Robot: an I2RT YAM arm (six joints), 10 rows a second.
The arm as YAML. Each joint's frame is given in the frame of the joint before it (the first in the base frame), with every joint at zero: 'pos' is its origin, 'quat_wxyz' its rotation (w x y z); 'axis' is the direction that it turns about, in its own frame. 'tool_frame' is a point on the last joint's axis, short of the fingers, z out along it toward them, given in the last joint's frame.
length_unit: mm
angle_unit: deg
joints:
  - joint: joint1
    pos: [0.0, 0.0, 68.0]
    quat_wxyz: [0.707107, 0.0, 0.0, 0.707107]
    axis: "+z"
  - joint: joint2
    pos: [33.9, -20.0, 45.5]
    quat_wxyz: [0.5, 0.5, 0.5, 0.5]
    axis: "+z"
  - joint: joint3
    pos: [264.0, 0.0, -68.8]
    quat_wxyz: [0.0, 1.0, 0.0, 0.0]
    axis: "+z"
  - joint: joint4
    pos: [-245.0, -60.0, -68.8]
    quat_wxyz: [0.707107, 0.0, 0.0, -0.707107]
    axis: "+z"
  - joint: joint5
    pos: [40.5, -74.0, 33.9]
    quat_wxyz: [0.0, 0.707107, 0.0, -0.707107]
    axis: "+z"
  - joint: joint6
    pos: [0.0, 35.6, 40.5]
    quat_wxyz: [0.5, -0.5, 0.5, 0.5]
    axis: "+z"
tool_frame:
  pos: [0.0, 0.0, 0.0]
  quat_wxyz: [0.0, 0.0, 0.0, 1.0]
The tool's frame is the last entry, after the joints.
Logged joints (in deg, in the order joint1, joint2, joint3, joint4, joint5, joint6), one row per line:
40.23 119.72 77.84 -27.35 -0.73 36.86
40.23 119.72 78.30 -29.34 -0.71 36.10
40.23 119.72 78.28 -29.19 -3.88 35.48
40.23 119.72 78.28 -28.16 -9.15 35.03
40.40 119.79 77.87 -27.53 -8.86 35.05
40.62 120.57 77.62 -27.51 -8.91 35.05
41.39 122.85 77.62 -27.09 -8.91 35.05
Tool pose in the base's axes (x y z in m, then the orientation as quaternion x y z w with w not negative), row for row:
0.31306 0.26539 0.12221 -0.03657 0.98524 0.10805 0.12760
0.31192 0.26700 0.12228 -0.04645 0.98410 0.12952 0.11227
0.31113 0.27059 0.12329 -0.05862 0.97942 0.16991 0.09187
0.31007 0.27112 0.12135 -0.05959 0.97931 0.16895 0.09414
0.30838 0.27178 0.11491 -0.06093 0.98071 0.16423 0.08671
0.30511 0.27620 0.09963 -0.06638 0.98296 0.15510 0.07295
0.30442 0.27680 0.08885 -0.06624 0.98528 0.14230 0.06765
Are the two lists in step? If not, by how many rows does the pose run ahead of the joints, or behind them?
The pose runs 1 row ahead of the joints: the pose in row i belongs to the joints in row i + 1.
